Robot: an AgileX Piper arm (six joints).
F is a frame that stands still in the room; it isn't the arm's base.
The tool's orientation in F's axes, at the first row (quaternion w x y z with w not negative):
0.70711 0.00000 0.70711 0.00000
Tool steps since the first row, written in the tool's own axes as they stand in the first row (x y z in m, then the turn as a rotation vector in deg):
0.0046 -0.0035 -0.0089 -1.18 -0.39 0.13
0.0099 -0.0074 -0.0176 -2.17 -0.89 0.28
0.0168 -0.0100 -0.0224 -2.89 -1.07 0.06
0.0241 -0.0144 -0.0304 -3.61 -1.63 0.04
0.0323 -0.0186 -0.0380 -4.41 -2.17 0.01
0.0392 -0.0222 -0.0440 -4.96 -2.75 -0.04
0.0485 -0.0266 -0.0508 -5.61 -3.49 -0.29
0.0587 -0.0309 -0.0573 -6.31 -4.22 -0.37
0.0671 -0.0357 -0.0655 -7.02 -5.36 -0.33
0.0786 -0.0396 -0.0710 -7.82 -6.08 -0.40
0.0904 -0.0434 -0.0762 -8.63 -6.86 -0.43
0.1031 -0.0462 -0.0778 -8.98 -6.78 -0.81
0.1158 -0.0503 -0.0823 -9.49 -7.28 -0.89
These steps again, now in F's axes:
-0.0089 -0.0035 -0.0046 0.13 -0.39 1.18
-0.0176 -0.0074 -0.0099 0.28 -0.89 2.17
-0.0224 -0.0100 -0.0168 0.06 -1.07 2.89
-0.0304 -0.0144 -0.0241 0.04 -1.63 3.61
-0.0380 -0.0186 -0.0323 0.01 -2.17 4.41
-0.0440 -0.0222 -0.0392 -0.04 -2.75 4.96
-0.0508 -0.0266 -0.0485 -0.29 -3.49 5.61
-0.0573 -0.0309 -0.0587 -0.37 -4.22 6.31
-0.0655 -0.0357 -0.0671 -0.33 -5.36 7.02
-0.0710 -0.0396 -0.0786 -0.40 -6.08 7.82
-0.0762 -0.0434 -0.0904 -0.43 -6.86 8.63
-0.0778 -0.0462 -0.1031 -0.81 -6.78 8.98
-0.0823 -0.0503 -0.1158 -0.89 -7.28 9.49

